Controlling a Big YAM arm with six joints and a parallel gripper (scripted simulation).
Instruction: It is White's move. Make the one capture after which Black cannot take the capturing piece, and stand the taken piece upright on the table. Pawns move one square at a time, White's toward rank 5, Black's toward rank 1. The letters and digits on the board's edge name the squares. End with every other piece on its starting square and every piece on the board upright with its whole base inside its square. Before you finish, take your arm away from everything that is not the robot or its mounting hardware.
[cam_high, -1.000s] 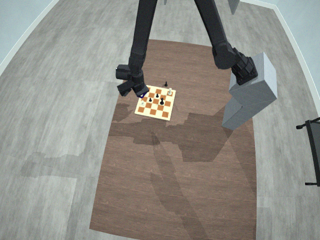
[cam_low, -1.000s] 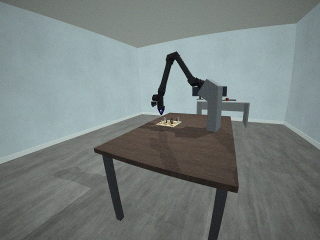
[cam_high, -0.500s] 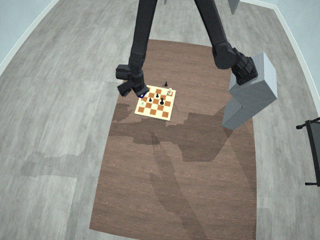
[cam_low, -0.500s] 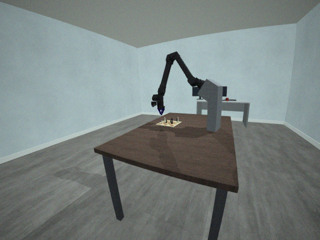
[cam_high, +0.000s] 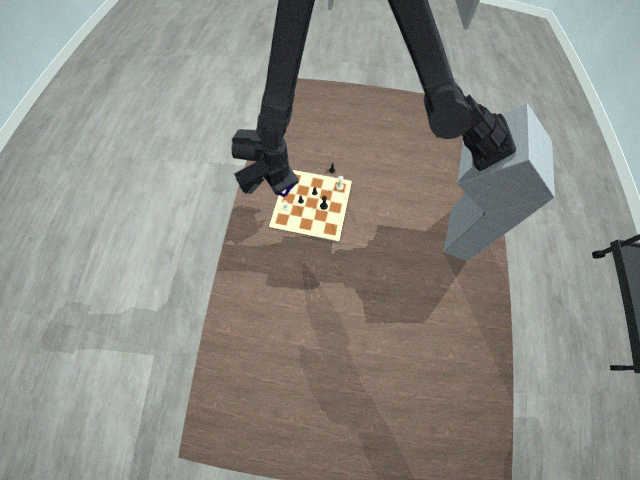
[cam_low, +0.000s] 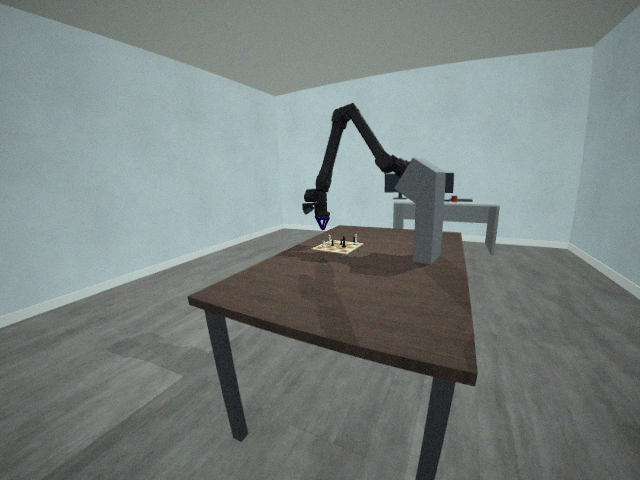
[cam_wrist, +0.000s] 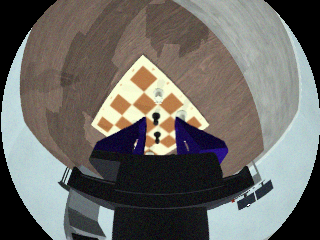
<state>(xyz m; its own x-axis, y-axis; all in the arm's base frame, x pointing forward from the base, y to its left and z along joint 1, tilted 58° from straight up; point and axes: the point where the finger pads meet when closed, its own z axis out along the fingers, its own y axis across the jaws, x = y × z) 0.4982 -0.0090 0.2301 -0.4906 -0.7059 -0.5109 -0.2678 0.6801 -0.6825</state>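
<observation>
Now: the chessboard 110 mm below my hand, 90 mm behind it and 10 mm to the right of it.
</observation>
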